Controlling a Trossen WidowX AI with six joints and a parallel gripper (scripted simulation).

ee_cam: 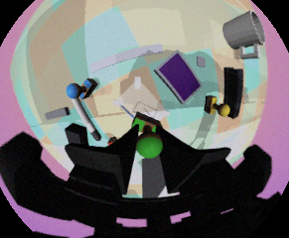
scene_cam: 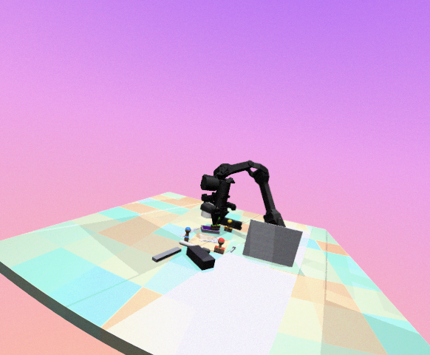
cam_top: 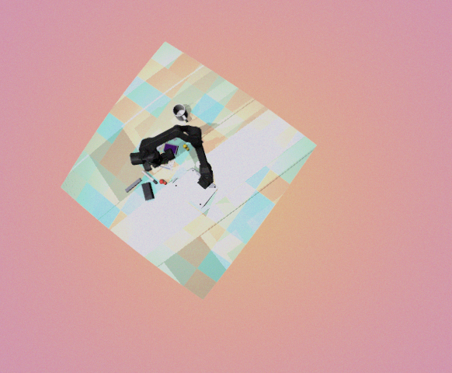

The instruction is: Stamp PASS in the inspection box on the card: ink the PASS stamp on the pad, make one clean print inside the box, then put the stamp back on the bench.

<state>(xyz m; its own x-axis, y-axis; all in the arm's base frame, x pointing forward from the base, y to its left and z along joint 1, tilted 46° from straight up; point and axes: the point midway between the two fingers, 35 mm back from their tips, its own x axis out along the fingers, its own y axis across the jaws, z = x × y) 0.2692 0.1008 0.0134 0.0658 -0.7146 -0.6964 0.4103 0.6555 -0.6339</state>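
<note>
Now: gripper tip 1 cm short of the white card and 8 cm above it. Also, from my gripper tip: red-knobbed stamp (6 cm behind, 11 cm to the left, 5 cm below); then green-knobbed stamp (right at my gripper tip); then purple ink pad (5 cm ahead, 9 cm to the right, 7 cm below).
</note>
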